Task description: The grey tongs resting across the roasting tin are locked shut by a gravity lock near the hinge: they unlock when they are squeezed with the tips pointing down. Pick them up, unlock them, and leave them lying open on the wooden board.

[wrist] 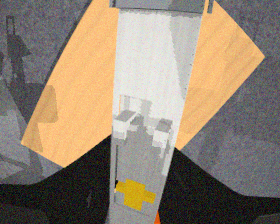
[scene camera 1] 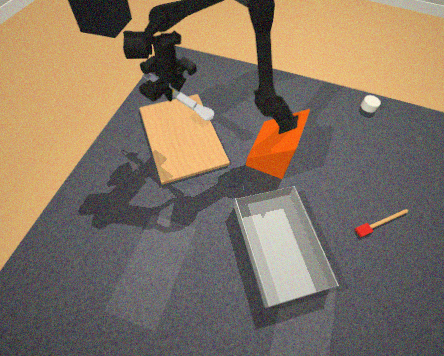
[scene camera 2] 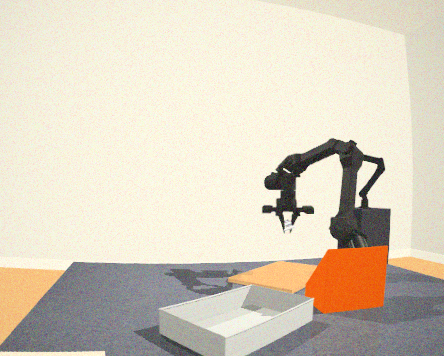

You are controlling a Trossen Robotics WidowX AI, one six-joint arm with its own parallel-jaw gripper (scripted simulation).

Scene:
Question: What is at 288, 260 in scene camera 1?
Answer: A roasting tin.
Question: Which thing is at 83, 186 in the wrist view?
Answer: My gripper.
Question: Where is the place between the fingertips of my gripper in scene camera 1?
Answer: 172, 99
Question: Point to a yellow lock piece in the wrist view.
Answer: At 134, 192

